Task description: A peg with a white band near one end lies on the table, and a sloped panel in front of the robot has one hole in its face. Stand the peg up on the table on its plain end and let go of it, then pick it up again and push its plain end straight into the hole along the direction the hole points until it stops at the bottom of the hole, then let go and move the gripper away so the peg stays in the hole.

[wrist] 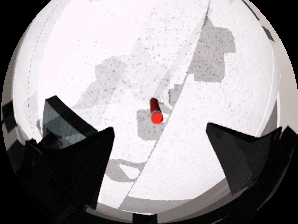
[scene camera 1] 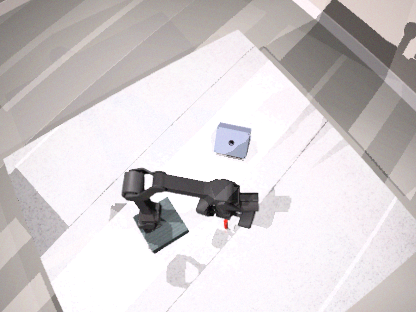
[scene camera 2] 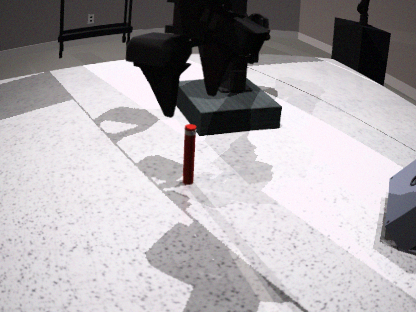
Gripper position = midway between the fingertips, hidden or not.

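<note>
My gripper (scene camera 2: 191,105), which the wrist view shows too as the gripper (wrist: 162,130), is open, and I am holding nothing in it.
</note>
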